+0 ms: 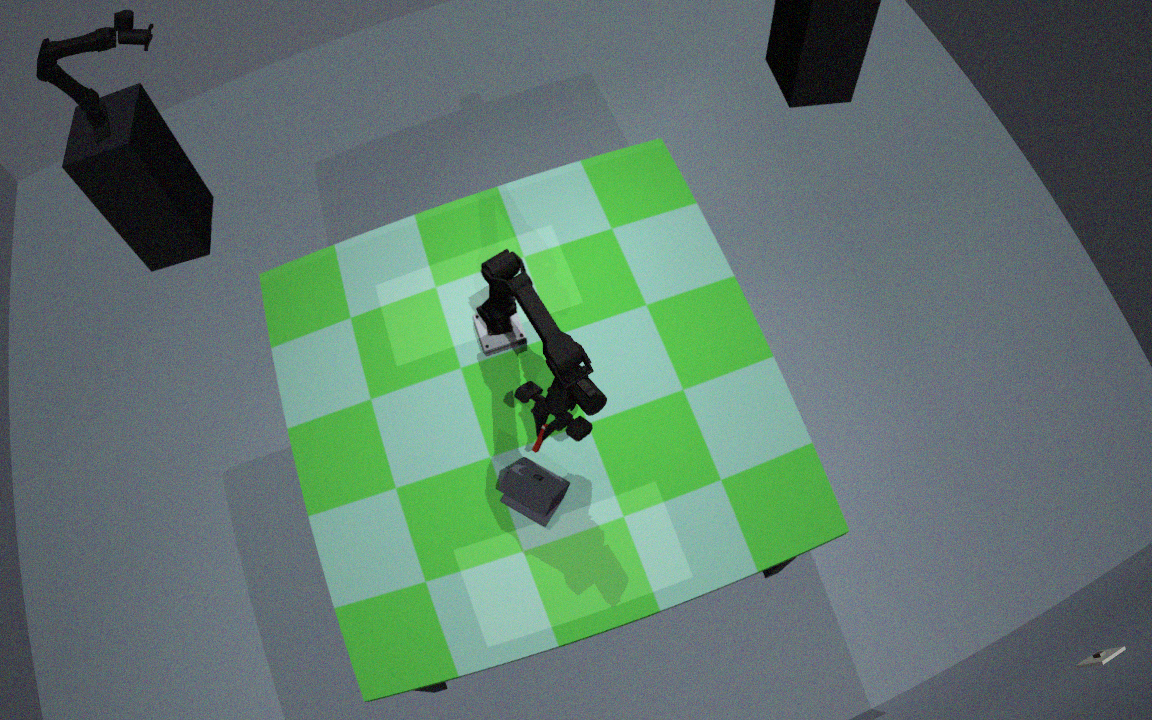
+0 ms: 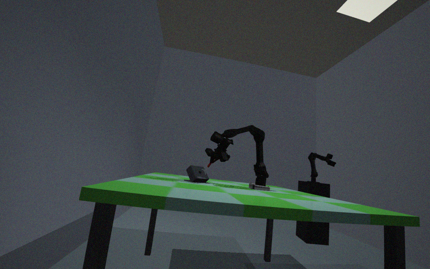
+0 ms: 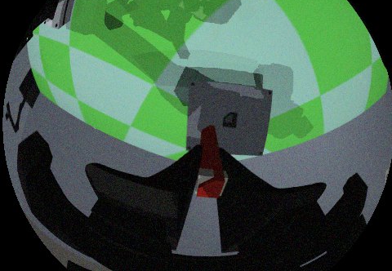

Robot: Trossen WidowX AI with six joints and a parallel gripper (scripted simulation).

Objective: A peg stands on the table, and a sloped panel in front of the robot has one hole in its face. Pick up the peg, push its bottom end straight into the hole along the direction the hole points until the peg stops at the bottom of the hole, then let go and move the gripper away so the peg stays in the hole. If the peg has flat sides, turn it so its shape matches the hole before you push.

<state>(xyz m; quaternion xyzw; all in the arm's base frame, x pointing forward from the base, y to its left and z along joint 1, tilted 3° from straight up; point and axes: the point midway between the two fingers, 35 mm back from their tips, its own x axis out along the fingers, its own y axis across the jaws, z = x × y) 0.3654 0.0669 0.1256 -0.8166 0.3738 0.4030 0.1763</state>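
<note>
Right now my gripper tip is 9 cm short of the sloped panel, 9 cm above it and 4 cm to the left of it. The rest, counted from my gripper tip: red peg: 1 cm to the left, 1 cm behind, 1 cm above.
</note>
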